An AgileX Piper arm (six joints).
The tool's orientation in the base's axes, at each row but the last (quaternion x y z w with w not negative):
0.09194, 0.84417, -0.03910, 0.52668
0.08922, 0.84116, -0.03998, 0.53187
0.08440, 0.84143, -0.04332, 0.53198
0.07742, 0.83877, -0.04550, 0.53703
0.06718, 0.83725, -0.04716, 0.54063
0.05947, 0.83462, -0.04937, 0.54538
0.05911, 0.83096, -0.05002, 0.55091
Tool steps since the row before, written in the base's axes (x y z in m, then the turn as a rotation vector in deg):
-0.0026, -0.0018, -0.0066, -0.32, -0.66, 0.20
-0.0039, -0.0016, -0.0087, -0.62, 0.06, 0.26
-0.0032, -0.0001, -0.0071, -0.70, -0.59, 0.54
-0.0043, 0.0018, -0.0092, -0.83, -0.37, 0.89
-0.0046, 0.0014, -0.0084, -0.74, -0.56, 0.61
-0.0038, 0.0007, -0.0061, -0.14, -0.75, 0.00
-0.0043, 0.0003, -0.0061, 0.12, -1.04, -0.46
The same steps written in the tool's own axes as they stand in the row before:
0.0068, -0.0025, 0.0009, -0.12, -0.70, -0.26
0.0093, -0.0026, 0.0005, 0.03, -0.05, -0.67
0.0077, -0.0008, 0.0002, -0.25, -0.70, -0.76
0.0103, 0.0009, -0.0003, -0.50, -0.51, -1.06
0.0096, 0.0007, -0.0009, -0.29, -0.68, -0.83
0.0071, 0.0002, -0.0011, 0.02, -0.76, -0.02
0.0073, -0.0003, -0.0016, 0.33, -1.00, 0.44

